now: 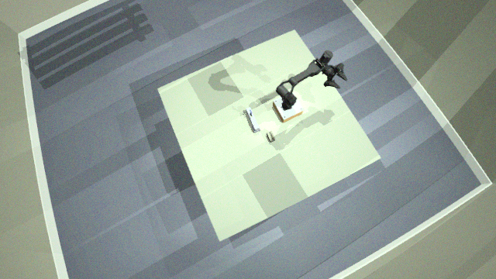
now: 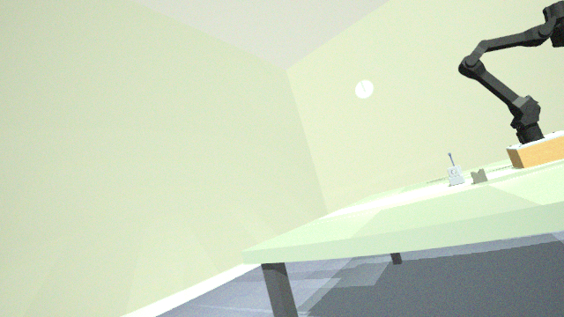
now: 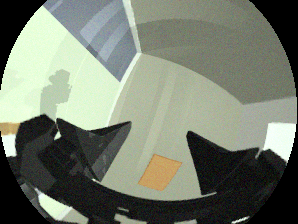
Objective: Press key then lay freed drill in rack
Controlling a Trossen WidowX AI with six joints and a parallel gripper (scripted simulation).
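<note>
The blue key is 580 mm ahead of my gripper tip, 100 mm to the right of it and 300 mm below it. From my gripper tip the other things lie so: grey rack (480 mm ahead, 90 mm to the left, 380 mm below); then drill fixture (570 mm ahead, 60 mm to the right, 360 mm below); then drill (570 mm ahead, 40 mm to the right, 350 mm below).
</note>
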